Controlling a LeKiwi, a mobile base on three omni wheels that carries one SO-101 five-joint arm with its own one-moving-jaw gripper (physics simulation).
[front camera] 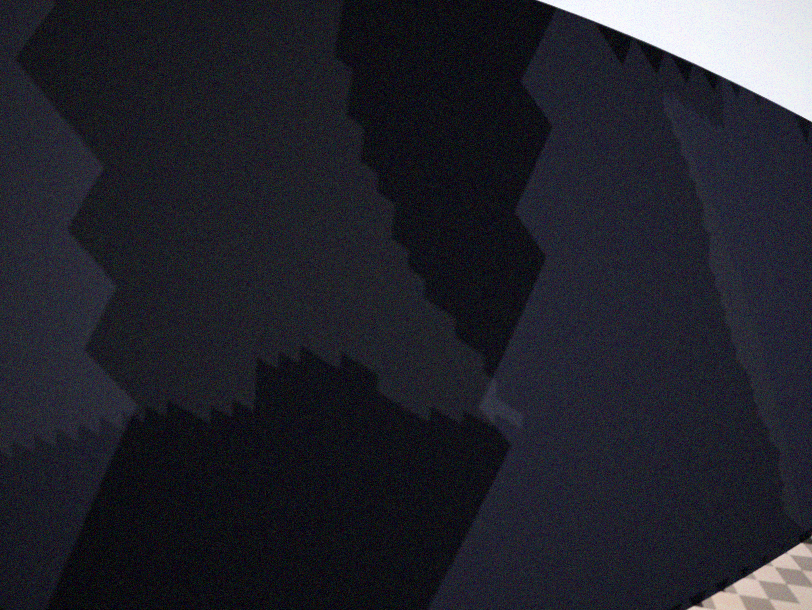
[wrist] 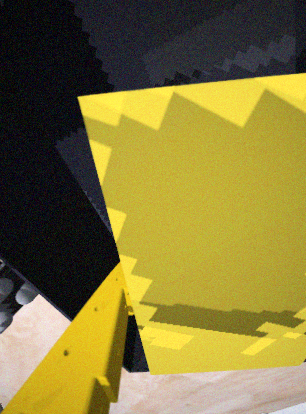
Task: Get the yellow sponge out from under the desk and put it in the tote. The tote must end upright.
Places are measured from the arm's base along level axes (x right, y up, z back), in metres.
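Pixels of known places: hand, its tool point: (wrist: 142,263).
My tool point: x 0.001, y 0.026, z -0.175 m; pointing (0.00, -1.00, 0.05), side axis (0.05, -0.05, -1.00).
Observation:
Behind a point stands the place of what it marks.
The yellow sponge (wrist: 200,200) fills much of the wrist view as a large block with jagged shadows across it. One yellow jaw of my gripper (wrist: 121,280) @(x -0.006, y 0.039, z -0.171 m) presses against its left edge near the bottom; the other jaw is hidden. My gripper is shut on the sponge. The dark navy tote (front camera: 603,295) @(x 0.029, y -0.029, z -0.096 m) (wrist: 40,150) @(x -0.025, y -0.067, z -0.083 m) fills most of the front view, very close, and its wall looks upright. In the wrist view its dark surfaces lie beyond and to the left of the sponge, with a straight edge slanting at the lower left. The tote's base is mostly hidden.
One of my grey roller wheels (wrist: 25,294) shows at the left of the wrist view, beside the tote's edge. Pale floor (wrist: 25,340) @(x 0.380, y -0.090, z 0.149 m) shows at the lower left. In the front view a white wall (front camera: 741,39) @(x 0.582, y 0.417, z -0.587 m) is at the top right and patterned floor (front camera: 768,581) @(x 0.080, y -0.090, z -0.109 m) at the bottom right.

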